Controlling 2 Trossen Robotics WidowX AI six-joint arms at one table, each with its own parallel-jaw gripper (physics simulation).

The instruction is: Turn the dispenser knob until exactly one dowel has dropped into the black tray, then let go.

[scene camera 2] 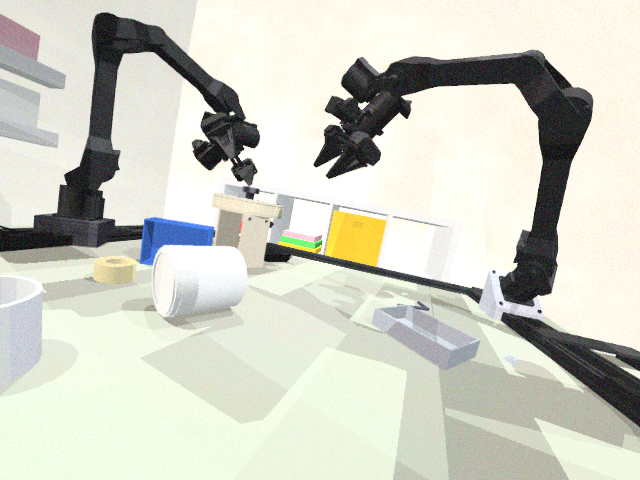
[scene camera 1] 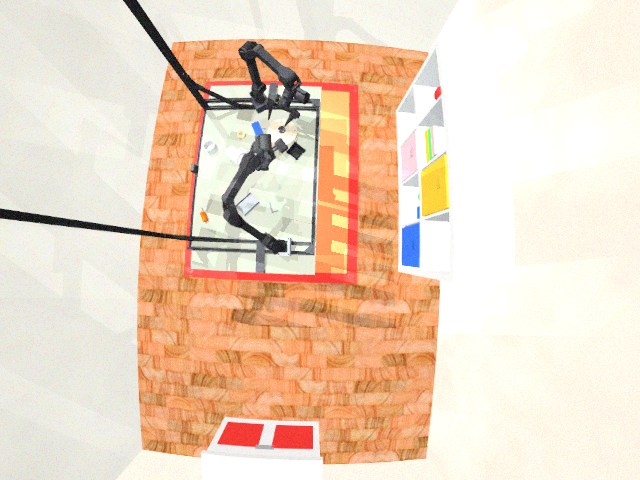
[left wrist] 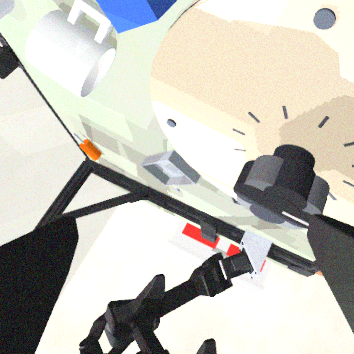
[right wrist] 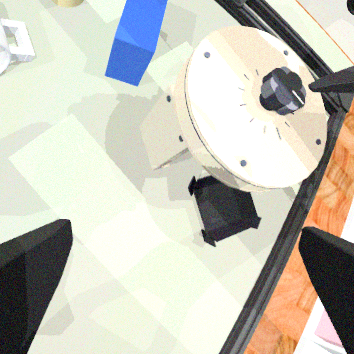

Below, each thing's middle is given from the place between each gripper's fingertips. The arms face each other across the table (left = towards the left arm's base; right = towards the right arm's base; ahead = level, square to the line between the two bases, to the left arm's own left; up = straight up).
My right gripper is now 7 cm short of the dark knob (left wrist: 282, 188), 15 cm to the right of it and 8 cm above it. From my right hand the other things lie so: white mug (scene camera 2: 185, 279) (23 cm behind, 13 cm to the left, 20 cm below); then blue box (scene camera 2: 157, 232) (8 cm behind, 23 cm to the left, 19 cm below); then grey tray (scene camera 2: 446, 346) (22 cm behind, 18 cm to the right, 22 cm below).
I see my left gripper 60 mm above the dark knob, 20 mm to the left of it and 20 mm short of it. From my left hand the other things lie so: white mug: 270 mm behind, 170 mm below, 40 mm to the right; blue box: 160 mm below, 120 mm behind, 60 mm to the left; tape roll (scene camera 2: 112, 270): 240 mm behind, 190 mm below, 90 mm to the left.
